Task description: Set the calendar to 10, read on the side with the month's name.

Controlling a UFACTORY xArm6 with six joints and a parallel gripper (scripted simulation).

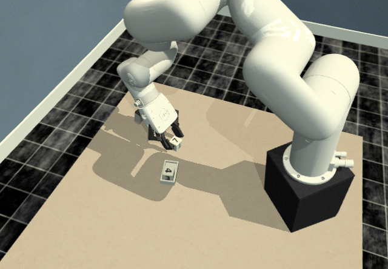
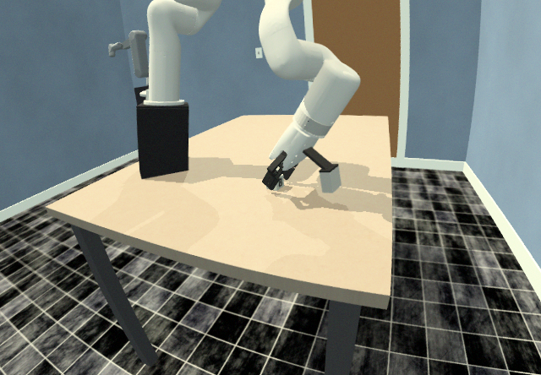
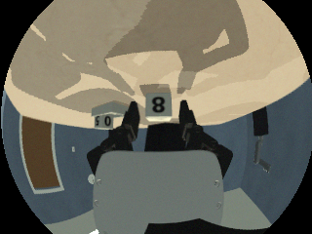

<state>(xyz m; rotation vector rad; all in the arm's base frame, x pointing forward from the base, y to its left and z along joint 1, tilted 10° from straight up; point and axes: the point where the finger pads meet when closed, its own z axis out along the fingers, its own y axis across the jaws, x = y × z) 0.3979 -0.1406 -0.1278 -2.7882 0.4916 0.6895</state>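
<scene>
My hand is 10 mm past the white cube and 20 mm above it. The rest, counted from my hand: tray: 20 mm behind, 110 mm to the left, 20 mm below.
</scene>
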